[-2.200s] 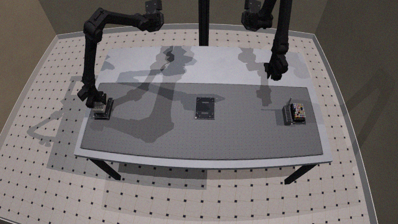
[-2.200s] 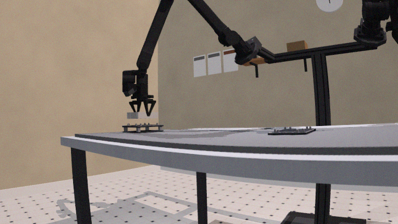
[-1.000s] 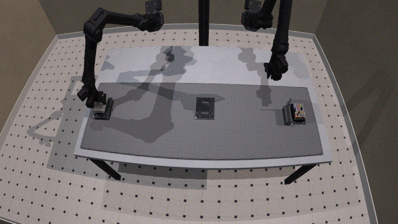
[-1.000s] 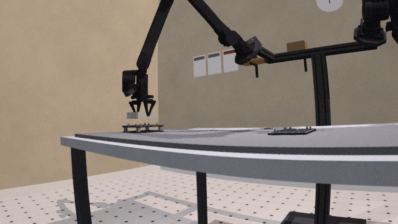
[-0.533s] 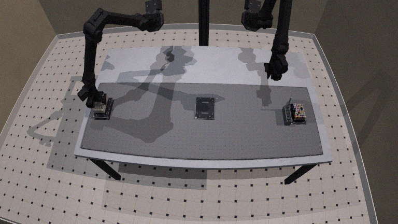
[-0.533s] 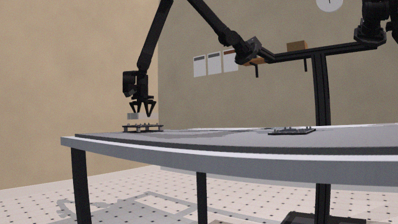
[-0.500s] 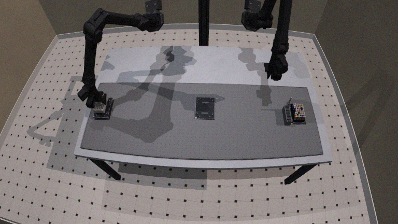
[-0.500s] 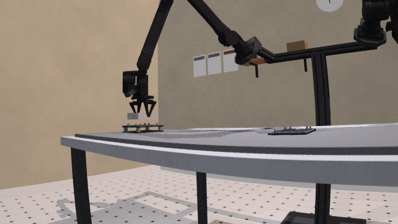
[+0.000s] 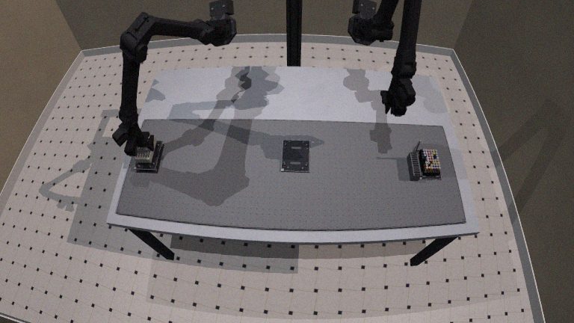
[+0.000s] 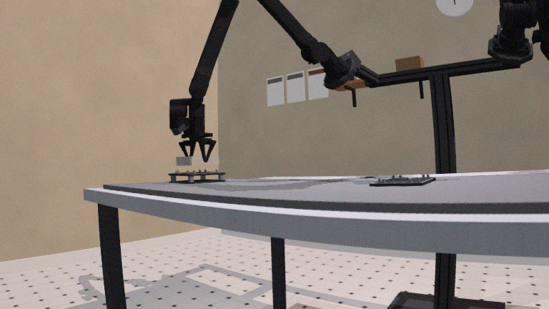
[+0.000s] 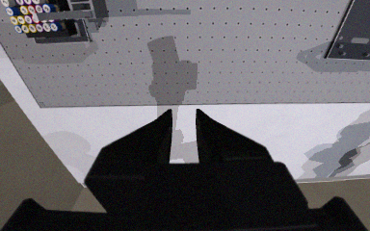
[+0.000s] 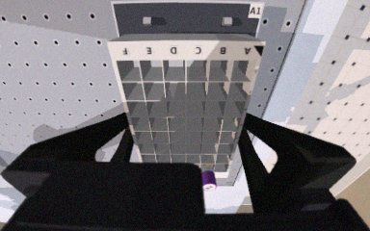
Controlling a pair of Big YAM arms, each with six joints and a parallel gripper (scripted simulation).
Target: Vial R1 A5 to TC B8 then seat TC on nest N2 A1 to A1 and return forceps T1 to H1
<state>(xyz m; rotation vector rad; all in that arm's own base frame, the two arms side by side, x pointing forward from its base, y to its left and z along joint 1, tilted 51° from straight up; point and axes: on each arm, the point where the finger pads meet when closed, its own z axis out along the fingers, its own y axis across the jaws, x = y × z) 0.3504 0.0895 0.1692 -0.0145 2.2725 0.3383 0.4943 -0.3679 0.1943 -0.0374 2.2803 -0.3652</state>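
Right now my right hand is right at the tube carrier TC. From my right hand the other things lie so: holder h1 (1240 mm to the left, 80 mm ahead, 60 mm below); then raised nest n2 (50 mm below).
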